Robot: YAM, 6 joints.
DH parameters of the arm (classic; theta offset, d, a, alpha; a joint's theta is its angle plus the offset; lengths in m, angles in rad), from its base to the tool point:
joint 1: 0 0.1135 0.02 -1.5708
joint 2: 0 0 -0.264 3.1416
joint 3: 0.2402 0 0.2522 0
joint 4: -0.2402 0 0.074 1.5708
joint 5: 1.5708 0 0 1.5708
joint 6: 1.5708 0.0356 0 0
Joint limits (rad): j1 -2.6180..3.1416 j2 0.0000..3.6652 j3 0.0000..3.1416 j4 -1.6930..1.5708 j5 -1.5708..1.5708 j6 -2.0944..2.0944
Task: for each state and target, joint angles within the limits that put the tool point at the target. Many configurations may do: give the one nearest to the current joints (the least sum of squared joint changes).
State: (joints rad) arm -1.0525 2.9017 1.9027 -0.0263 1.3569 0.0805
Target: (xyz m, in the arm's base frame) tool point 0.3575 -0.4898 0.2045
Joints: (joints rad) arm -0.8877 2.7482 2.4973 0.1678 1.1097 0.0805
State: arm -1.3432 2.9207 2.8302 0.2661 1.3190 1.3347
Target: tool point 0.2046 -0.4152 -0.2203
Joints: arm -1.0369 3.3666 2.1839 0.0816 1.4168 1.3347
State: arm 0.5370 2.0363 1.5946 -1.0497 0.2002 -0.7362
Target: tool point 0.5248 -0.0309 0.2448
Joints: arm -0.0441 2.3121 2.1304 -0.6203 0.2191 -0.7362
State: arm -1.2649 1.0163 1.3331 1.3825 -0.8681 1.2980
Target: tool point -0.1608 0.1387 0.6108
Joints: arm -0.6050 0.7542 1.9360 1.2371 -0.6884 1.2980
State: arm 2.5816 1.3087 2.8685 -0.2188 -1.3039 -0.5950
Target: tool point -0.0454 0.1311 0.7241
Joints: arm 1.7940 1.7395 2.8928 0.1396 -0.4427 -0.5950
